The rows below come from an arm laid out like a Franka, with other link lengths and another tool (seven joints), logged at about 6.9 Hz.
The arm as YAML. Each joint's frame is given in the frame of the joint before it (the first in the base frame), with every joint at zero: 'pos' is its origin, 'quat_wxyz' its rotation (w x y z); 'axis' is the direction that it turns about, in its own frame. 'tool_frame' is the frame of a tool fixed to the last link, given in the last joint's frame.
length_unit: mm
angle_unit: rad
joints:
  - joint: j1
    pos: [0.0, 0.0, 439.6]
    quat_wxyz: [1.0, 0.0, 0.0, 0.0]
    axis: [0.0, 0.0, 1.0]
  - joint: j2
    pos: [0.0, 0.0, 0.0]
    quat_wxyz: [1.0, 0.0, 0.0, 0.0]
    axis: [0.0, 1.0, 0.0]
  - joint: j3
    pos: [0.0, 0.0, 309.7]
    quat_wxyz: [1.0, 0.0, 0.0, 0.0]
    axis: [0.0, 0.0, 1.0]
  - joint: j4
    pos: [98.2, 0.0, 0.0]
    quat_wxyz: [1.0, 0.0, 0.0, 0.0]
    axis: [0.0, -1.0, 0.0]
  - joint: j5
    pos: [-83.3, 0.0, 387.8]
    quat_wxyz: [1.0, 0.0, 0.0, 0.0]
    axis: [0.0, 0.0, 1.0]
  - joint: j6
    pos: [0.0, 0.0, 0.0]
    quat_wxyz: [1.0, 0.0, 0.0, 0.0]
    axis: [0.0, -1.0, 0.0]
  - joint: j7
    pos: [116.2, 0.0, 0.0]
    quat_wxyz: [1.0, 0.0, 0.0, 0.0]
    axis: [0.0, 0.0, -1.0]
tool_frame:
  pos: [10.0, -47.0, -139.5]
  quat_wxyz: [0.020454, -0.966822, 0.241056, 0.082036]
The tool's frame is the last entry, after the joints.
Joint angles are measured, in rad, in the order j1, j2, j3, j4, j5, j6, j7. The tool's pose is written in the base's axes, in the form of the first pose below.
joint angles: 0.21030, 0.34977, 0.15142, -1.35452, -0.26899, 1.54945, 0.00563
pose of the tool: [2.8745 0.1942 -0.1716 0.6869 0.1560 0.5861]
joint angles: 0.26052, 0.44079, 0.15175, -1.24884, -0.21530, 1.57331, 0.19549
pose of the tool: [2.9524 0.1586 -0.3010 0.6939 0.1989 0.5737]
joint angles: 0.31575, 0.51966, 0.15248, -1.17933, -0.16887, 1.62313, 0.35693
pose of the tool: [3.0262 0.1462 -0.3979 0.6946 0.2475 0.5532]
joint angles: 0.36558, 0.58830, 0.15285, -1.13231, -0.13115, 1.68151, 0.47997
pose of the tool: [3.0879 0.1507 -0.4661 0.6921 0.2920 0.5293]
